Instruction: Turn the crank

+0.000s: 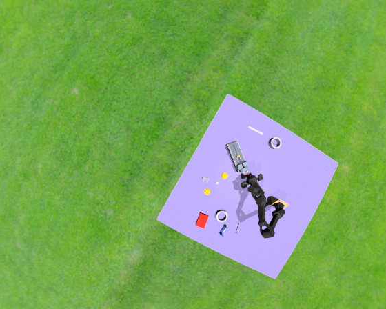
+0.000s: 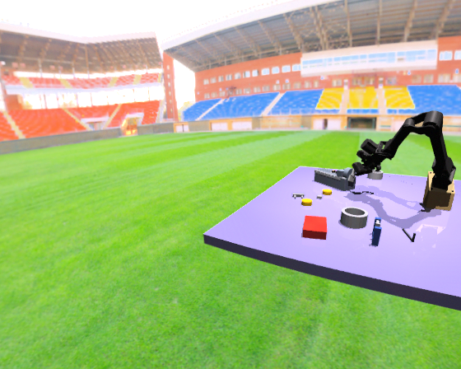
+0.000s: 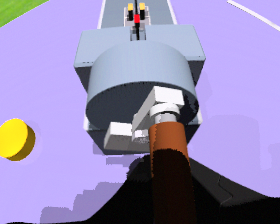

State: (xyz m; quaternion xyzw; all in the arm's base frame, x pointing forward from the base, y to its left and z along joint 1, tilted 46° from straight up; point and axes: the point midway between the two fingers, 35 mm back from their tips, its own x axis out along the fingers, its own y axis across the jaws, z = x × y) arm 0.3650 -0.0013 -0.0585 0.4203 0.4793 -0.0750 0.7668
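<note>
The brown crank handle is 3 cm above my gripper tip, 1 cm to the left of it and 1 cm behind it. Also, from my gripper tip: red pointer: 12 cm ahead, 7 cm to the right, 1 cm below; then white bar: 38 cm to the right, 12 cm ahead, 9 cm below; then small grey bracket: 25 cm ahead, 24 cm to the left, 8 cm below.
</note>
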